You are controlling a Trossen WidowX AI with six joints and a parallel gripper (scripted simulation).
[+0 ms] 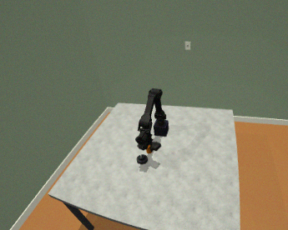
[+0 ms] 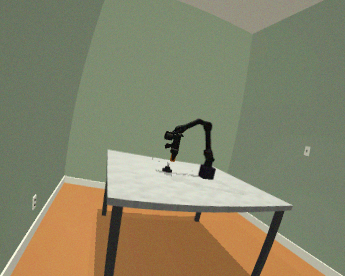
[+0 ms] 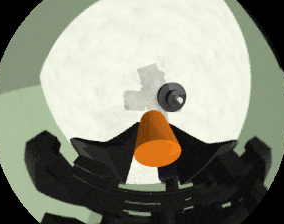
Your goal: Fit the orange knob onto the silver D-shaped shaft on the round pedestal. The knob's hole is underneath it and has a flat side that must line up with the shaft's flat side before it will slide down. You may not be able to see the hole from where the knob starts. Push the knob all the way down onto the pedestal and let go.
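Now: the dark round pedestal 7 cm to the right of my gripper tip and 8 cm below it. Also, from my gripper tip: orange knob (3 cm above).
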